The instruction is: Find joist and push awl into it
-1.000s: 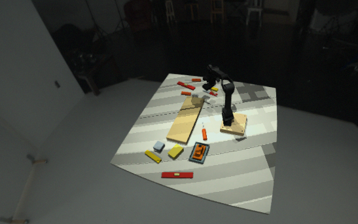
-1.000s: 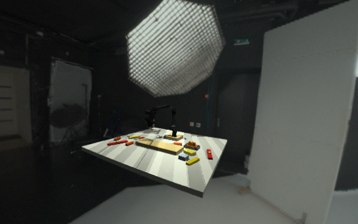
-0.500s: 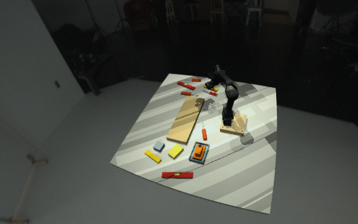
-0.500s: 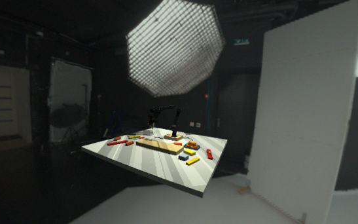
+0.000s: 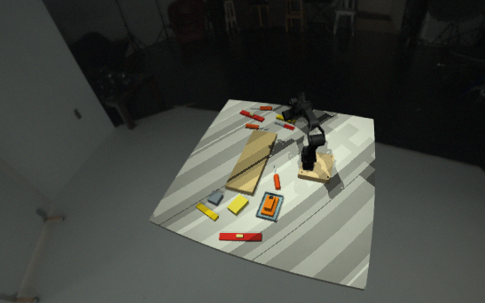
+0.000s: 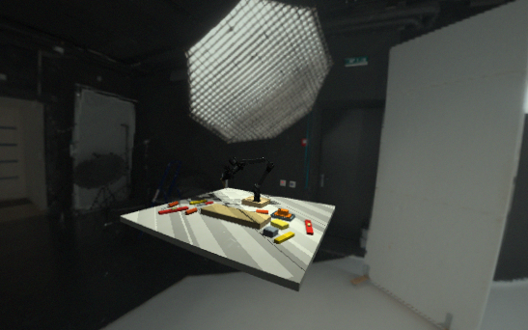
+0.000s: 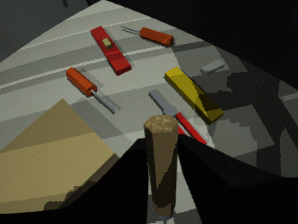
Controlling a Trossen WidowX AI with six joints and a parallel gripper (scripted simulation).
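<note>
My gripper tip is 50 mm above the awl, 20 mm to the right of it and 20 mm past it. The rest, counted from my gripper tip: blue-grey tray: 580 mm to the left, 210 mm below, 50 mm ahead; then stud finder: 570 mm to the left, 180 mm below, 50 mm ahead; then yellow block: 600 mm to the left, 230 mm ahead, 210 mm below.
</note>
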